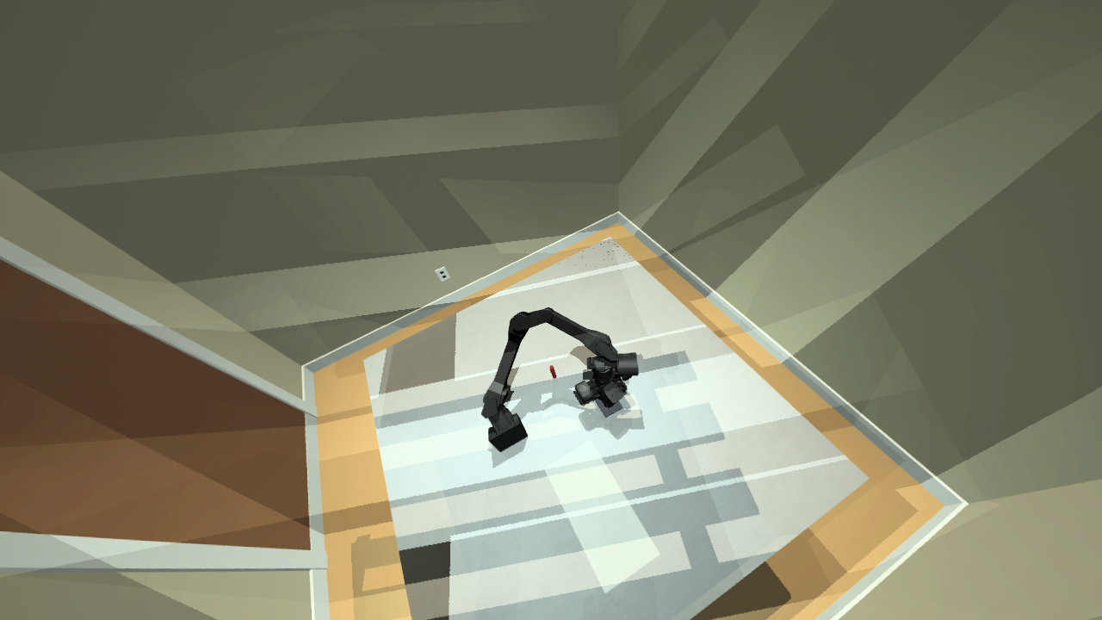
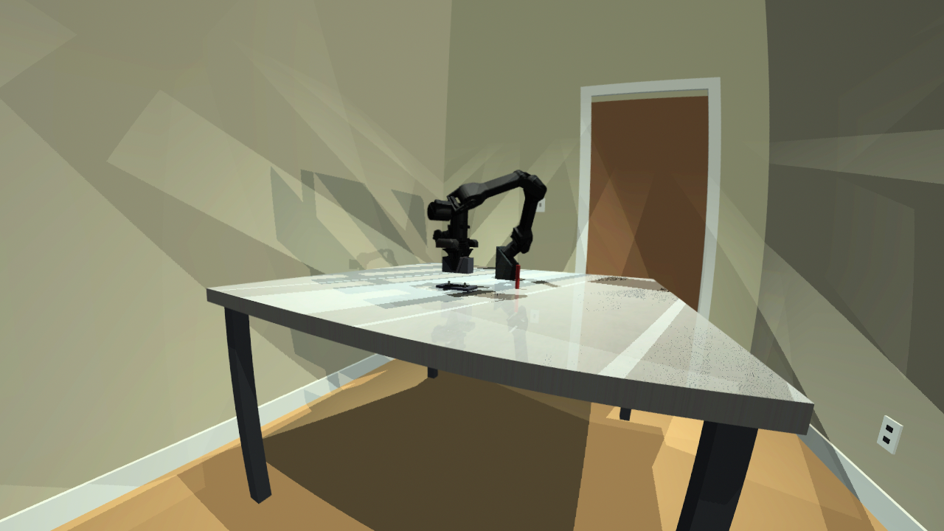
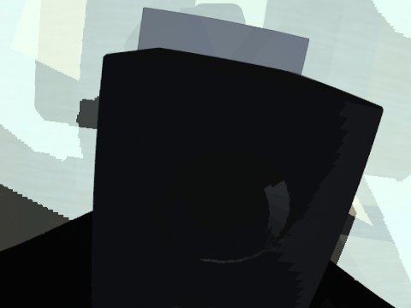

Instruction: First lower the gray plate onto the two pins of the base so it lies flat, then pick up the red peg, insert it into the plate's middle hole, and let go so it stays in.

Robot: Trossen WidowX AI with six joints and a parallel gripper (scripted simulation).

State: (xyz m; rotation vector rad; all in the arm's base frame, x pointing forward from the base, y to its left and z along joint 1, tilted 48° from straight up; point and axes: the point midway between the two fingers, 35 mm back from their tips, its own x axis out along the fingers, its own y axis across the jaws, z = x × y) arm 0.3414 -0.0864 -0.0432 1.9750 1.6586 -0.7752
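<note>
The red peg is 10 cm behind my gripper tip, 18 cm to the left of it and 2 cm below it. The rest, counted from my gripper tip: gray plate (3 cm above).
</note>
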